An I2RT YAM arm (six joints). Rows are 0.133 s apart.
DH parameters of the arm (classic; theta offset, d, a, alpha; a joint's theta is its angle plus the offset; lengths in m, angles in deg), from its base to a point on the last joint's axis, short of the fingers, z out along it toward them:
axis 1: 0 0.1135 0.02 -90
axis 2: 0 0 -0.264 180
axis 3: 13.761 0 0.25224 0
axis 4: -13.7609 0 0.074 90
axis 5: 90 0 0 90
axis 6: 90 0.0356 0 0
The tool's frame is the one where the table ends.
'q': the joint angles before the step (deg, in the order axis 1, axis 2, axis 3, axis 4, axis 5, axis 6). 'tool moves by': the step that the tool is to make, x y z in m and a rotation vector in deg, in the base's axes. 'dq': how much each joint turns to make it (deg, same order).
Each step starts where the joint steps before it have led.
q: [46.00 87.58 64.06 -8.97 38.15 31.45]
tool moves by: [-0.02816 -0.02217 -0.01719 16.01 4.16 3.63]
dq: [-0.12 -8.23 -11.54 5.42 -10.60 11.99]
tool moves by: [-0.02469 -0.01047 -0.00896 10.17 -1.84 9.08]
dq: [0.98 -6.70 -9.95 11.28 -9.78 1.62]
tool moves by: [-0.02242 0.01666 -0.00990 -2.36 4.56 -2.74]
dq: [6.56 0.96 0.94 -7.04 7.50 6.28]
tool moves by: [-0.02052 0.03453 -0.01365 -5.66 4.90 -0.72]
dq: [7.85 6.70 5.33 -9.18 6.43 6.54]
